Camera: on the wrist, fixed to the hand. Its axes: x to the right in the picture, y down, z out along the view.
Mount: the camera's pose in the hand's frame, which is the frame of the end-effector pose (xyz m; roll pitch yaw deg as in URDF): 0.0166 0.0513 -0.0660 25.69 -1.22 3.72
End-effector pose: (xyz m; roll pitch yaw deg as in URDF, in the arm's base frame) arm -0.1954 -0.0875 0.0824 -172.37 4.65 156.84
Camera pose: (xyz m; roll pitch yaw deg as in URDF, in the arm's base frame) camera -0.1915 -0.0243 0.1395 -146.98 6.34 153.29
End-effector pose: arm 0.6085 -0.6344 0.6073 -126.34 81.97 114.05
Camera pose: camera 0.6848 -0.6002 0.5906 -116.34 85.52 98.23
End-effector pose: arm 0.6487 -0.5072 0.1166 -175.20 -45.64 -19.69
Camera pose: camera 0.5992 -0.5496 0.1715 -145.94 -44.00 -24.70
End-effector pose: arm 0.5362 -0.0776 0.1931 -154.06 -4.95 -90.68
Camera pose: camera 0.4610 -0.0901 0.2313 -128.15 -2.22 -93.49
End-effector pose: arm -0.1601 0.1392 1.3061 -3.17 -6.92 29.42
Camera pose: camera -0.1619 0.1928 1.2399 22.07 -7.92 33.24
